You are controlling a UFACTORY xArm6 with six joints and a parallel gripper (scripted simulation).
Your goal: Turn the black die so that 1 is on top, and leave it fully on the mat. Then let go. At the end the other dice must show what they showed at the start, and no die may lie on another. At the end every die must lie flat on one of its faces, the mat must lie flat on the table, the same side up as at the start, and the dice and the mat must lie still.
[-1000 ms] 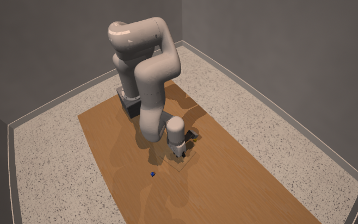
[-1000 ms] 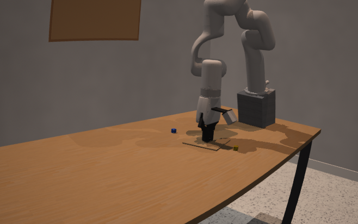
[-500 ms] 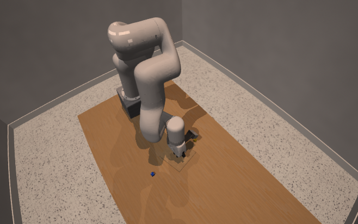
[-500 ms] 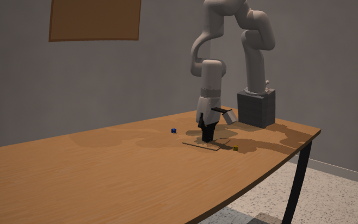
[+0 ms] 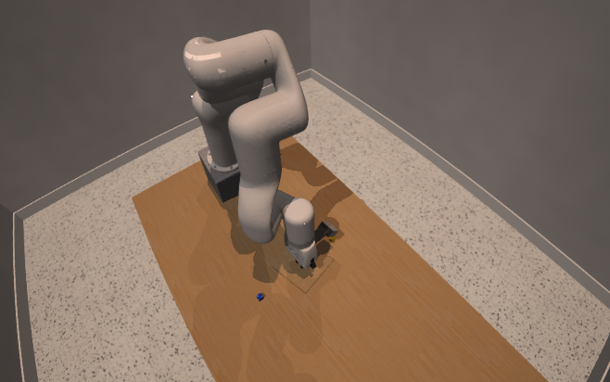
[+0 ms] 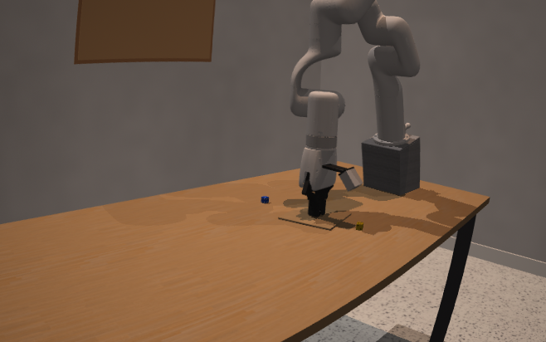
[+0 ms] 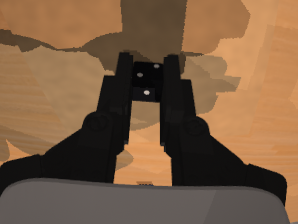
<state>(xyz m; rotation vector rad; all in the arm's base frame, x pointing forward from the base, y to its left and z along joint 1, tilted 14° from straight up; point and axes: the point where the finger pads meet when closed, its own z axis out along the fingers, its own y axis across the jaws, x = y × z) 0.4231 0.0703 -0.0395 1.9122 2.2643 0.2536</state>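
Now: the black die 1 cm below my hand. Round my hand: yellow die (2 cm behind, 13 cm to the left, 2 cm below); then tan mat (2 cm below); then blue die (4 cm ahead, 17 cm to the right, 2 cm below).
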